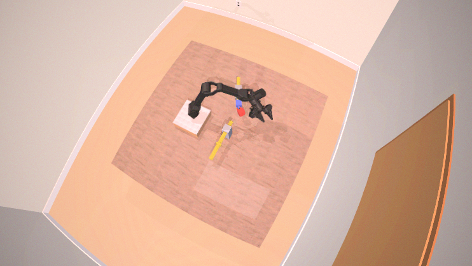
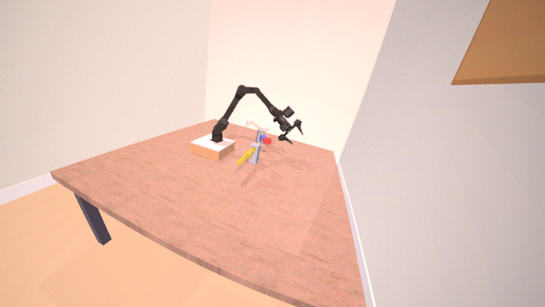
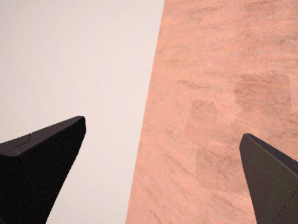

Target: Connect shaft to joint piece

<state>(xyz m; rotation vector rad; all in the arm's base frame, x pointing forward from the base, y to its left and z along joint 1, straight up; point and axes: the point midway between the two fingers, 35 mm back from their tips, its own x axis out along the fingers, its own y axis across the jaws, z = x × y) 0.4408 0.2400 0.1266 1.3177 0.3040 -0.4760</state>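
My gripper tip is 20 cm past the red joint piece, 3 cm to the left of it and 7 cm above it.
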